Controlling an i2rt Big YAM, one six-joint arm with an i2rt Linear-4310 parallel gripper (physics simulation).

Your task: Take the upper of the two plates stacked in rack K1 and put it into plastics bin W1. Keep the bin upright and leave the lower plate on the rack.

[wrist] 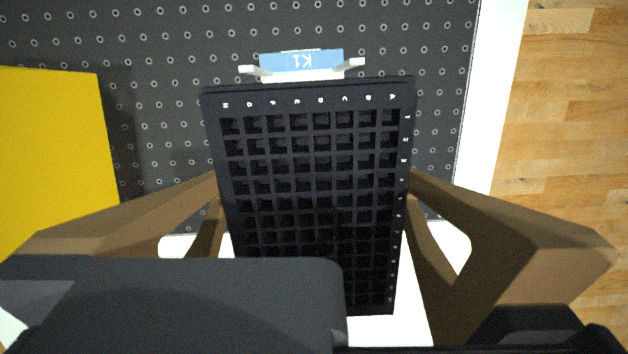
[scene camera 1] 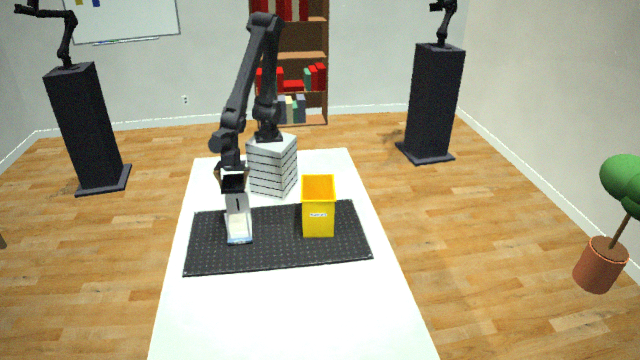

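Observation:
My gripper [scene camera 1: 233,175] [wrist: 314,175] is shut on the upper plate, a black well plate [scene camera 1: 233,184] [wrist: 320,145], with one finger on each long side. The plate hangs above rack K1 [scene camera 1: 240,241] [wrist: 302,76] with a visible gap. The rack has white uprights and a blue front label, and stands on the left part of the dark board. A pale block [scene camera 1: 239,225] inside the rack looks like the lower plate; the held plate hides it in the wrist view. The yellow bin W1 [scene camera 1: 318,220] [wrist: 50,150] stands upright to the right of the rack in the scene view, open at the top.
The dark perforated board [scene camera 1: 280,255] [wrist: 165,100] lies on the white table [scene camera 1: 295,310]. A white layered block [scene camera 1: 272,170] under the arm's base stands behind the board. Farther off are two dark pedestals [scene camera 1: 85,130] [scene camera 1: 435,100] with arms, a bookshelf and a potted plant [scene camera 1: 600,265].

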